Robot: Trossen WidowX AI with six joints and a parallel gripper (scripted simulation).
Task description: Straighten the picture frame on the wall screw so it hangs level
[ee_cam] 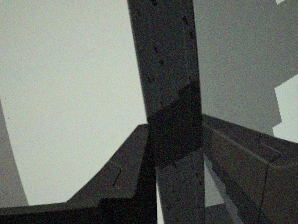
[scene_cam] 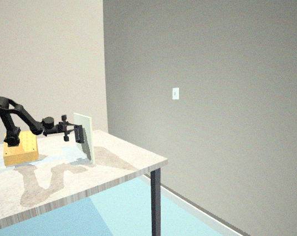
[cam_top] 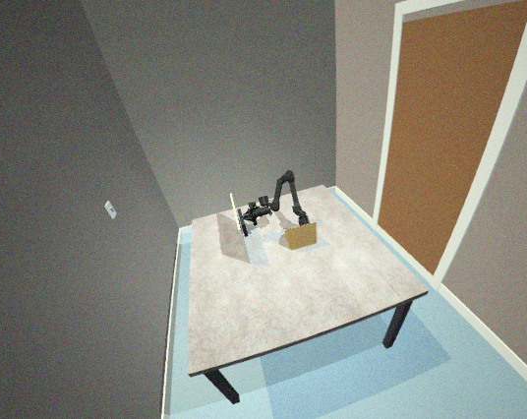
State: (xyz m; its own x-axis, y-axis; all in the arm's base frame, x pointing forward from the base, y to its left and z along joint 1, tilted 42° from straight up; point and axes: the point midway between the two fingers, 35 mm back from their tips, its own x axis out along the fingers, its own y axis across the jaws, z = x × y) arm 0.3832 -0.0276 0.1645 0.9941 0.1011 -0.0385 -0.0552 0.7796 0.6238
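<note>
Now: gripper tip 1 cm short of the picture frame, 1 cm to the left of it and 5 cm above it. From my gripper tip the other things lie so: wall panel: 2 cm ahead, 1 cm to the left, 6 cm below.
</note>
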